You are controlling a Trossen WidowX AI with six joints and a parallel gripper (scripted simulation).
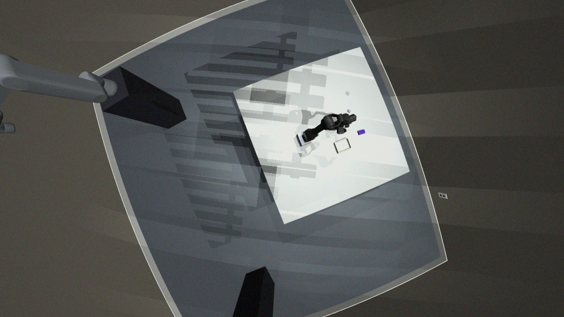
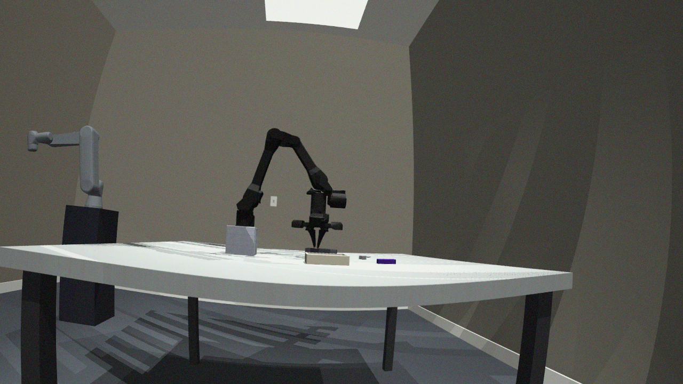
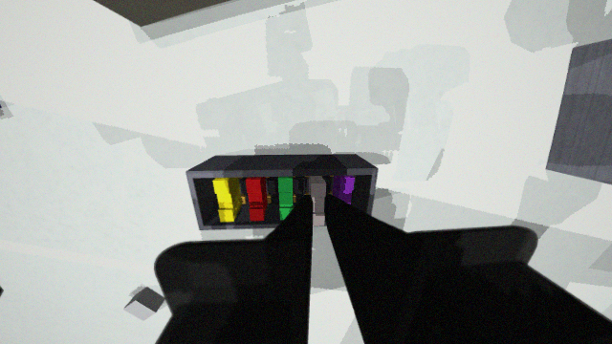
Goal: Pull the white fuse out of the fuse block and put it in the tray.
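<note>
Right now my gripper tip is 20 mm past the purple fuse, 10 mm to the right of it and 20 mm above it. The rest, counted from my gripper tip: white fuse (10 mm below); then red fuse (40 mm ahead, 10 mm to the right, 20 mm below); then green fuse (20 mm ahead, 10 mm to the right, 20 mm below).
</note>
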